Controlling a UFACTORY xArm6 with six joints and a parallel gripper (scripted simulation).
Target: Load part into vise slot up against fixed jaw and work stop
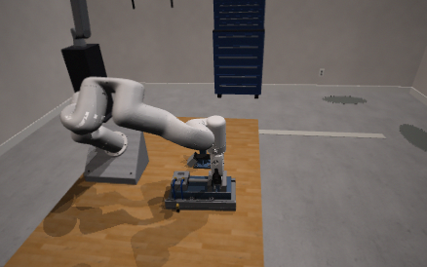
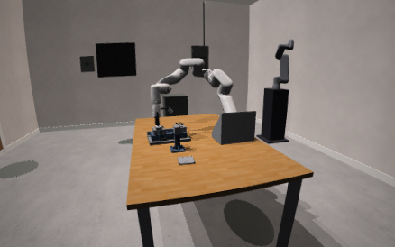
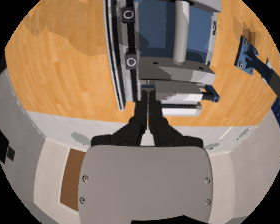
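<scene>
The part is 4 cm to the left of my hand and 2 cm below it. The rest, counted from my hand: air cylinder (17 cm behind, 4 cm below, 2 cm to the left); then air cylinder rod (9 cm behind, 4 cm below, 3 cm to the left).
</scene>
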